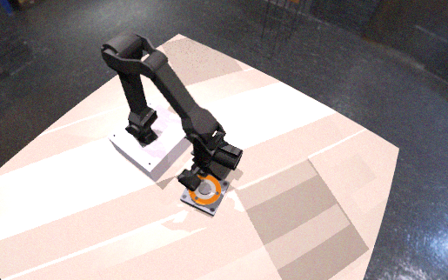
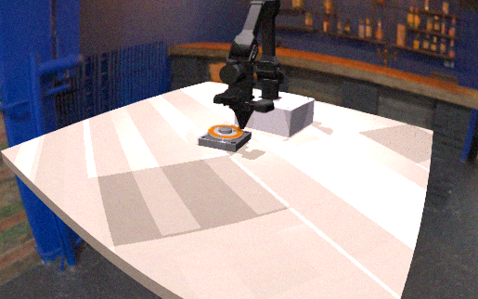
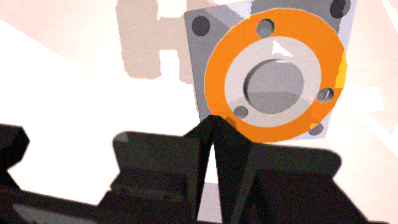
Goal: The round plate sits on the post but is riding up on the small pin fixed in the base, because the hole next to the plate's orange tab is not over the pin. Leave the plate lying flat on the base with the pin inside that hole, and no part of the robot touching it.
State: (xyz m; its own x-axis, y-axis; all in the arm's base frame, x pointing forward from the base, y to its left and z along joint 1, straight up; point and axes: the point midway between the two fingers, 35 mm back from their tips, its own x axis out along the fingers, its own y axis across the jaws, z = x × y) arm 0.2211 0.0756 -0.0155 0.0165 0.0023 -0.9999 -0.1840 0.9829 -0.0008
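The round plate lies 30 mm to the right of my gripper tip, 20 mm ahead of it and 10 mm below it.
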